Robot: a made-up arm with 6 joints. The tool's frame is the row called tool.
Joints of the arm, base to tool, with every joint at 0 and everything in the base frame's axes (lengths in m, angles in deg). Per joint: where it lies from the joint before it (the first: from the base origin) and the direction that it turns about. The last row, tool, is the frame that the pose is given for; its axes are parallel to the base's.
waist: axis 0 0 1 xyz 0 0 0.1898
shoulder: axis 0 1 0 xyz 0 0 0
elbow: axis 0 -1 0 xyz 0 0 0.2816
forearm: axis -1 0 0 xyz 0 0 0
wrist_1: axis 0 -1 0 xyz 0.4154 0 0
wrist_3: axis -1 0 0 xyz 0 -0.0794 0
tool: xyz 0 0 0
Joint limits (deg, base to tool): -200..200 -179.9..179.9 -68..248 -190..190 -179.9..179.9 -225..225
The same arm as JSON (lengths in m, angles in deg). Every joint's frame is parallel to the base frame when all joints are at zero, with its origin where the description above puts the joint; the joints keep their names.
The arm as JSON. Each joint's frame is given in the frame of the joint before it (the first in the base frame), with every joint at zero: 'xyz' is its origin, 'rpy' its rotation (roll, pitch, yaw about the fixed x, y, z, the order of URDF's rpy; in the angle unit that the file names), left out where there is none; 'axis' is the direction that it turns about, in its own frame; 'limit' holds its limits. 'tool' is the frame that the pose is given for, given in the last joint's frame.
{
  "units": {
    "length": "m",
    "angle": "deg"
  },
  "joints": [
    {
      "name": "waist",
      "type": "revolute",
      "origin": {
        "xyz": [
          0.0,
          0.0,
          0.1898
        ]
      },
      "axis": [
        0.0,
        0.0,
        1.0
      ],
      "limit": {
        "lower": -200.0,
        "upper": 200.0
      }
    },
    {
      "name": "shoulder",
      "type": "revolute",
      "origin": {
        "xyz": [
          0.0,
          0.0,
          0.0
        ]
      },
      "axis": [
        0.0,
        1.0,
        0.0
      ],
      "limit": {
        "lower": -179.9,
        "upper": 179.9
      }
    },
    {
      "name": "elbow",
      "type": "revolute",
      "origin": {
        "xyz": [
          0.0,
          0.0,
          0.2816
        ]
      },
      "axis": [
        0.0,
        -1.0,
        0.0
      ],
      "limit": {
        "lower": -68.0,
        "upper": 248.0
      }
    },
    {
      "name": "forearm",
      "type": "revolute",
      "origin": {
        "xyz": [
          0.0,
          0.0,
          0.0
        ]
      },
      "axis": [
        -1.0,
        0.0,
        0.0
      ],
      "limit": {
        "lower": -190.0,
        "upper": 190.0
      }
    },
    {
      "name": "wrist_1",
      "type": "revolute",
      "origin": {
        "xyz": [
          0.4154,
          0.0,
          0.0
        ]
      },
      "axis": [
        0.0,
        -1.0,
        0.0
      ],
      "limit": {
        "lower": -179.9,
        "upper": 179.9
      }
    },
    {
      "name": "wrist_3",
      "type": "revolute",
      "origin": {
        "xyz": [
          0.0,
          -0.0794,
          0.0
        ]
      },
      "axis": [
        -1.0,
        0.0,
        0.0
      ],
      "limit": {
        "lower": -225.0,
        "upper": 225.0
      }
    }
  ],
  "tool": {
    "origin": {
      "xyz": [
        0.0,
        0.0,
        0.0
      ]
    }
  }
}

